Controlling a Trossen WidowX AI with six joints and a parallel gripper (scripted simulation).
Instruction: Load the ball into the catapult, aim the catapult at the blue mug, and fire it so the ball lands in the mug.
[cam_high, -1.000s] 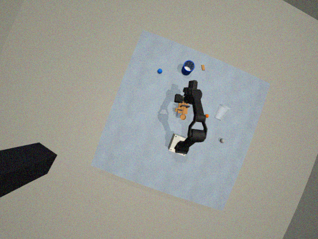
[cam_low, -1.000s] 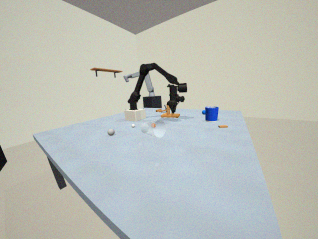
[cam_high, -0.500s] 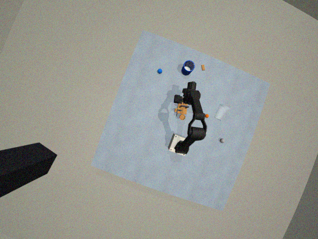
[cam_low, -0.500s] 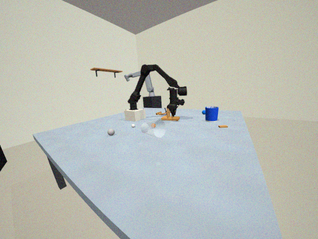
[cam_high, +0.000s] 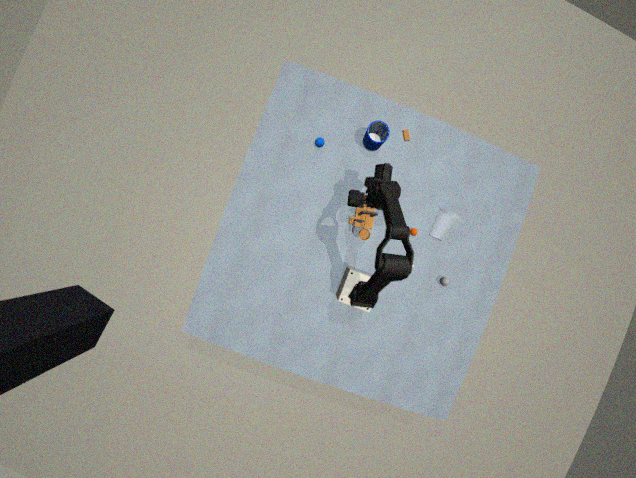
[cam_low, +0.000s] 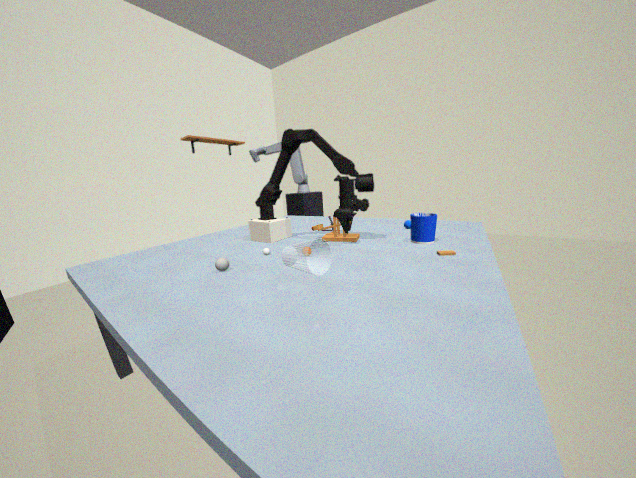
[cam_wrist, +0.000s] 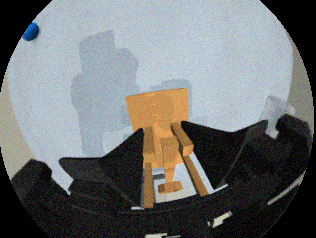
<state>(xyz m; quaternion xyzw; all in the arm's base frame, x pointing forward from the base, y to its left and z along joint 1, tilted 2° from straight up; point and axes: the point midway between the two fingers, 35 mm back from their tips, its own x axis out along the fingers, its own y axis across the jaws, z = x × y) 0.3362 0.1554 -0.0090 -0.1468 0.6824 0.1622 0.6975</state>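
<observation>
Now: the orange ball 240 mm to the right of my gripper tip, 20 mm below it and 10 mm ahead of it. Round my gripper tip: blue ball (310 mm to the left, 120 mm ahead, 10 mm below); then blue mug (250 mm ahead, 120 mm to the left); then wooden catapult (60 mm behind, 20 mm to the right, 20 mm above).
</observation>
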